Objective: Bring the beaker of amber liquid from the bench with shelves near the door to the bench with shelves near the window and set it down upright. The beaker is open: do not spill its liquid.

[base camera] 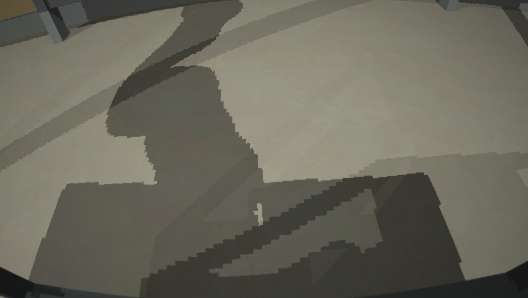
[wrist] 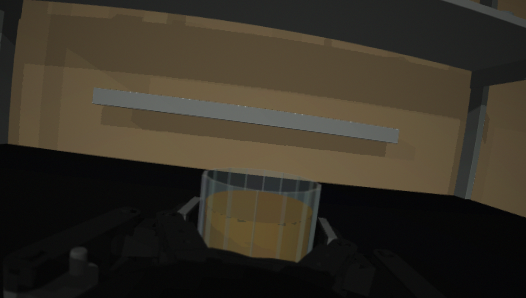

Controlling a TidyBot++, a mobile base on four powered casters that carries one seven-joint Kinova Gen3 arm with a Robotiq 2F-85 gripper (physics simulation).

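Observation:
The beaker of amber liquid [wrist: 257, 220] is upright between the fingers in the wrist view, its liquid well below the rim and tilted little or not at all. My gripper [wrist: 257, 222] is shut on the beaker, one finger on each side. Behind and around it is the black top [wrist: 100, 172] of a bench with shelves. The beaker's base is hidden by the gripper, so I cannot tell whether it touches the bench top. The beaker does not show in the base camera view.
A shelf [wrist: 300, 30] crosses above the bench top, with a post [wrist: 475, 145] at the right. A pale rail [wrist: 245, 114] runs along the tan wall behind. In the base camera view, bench legs [base camera: 54, 27] [base camera: 449, 4] stand at the top left and top right, and shadows lie on the floor.

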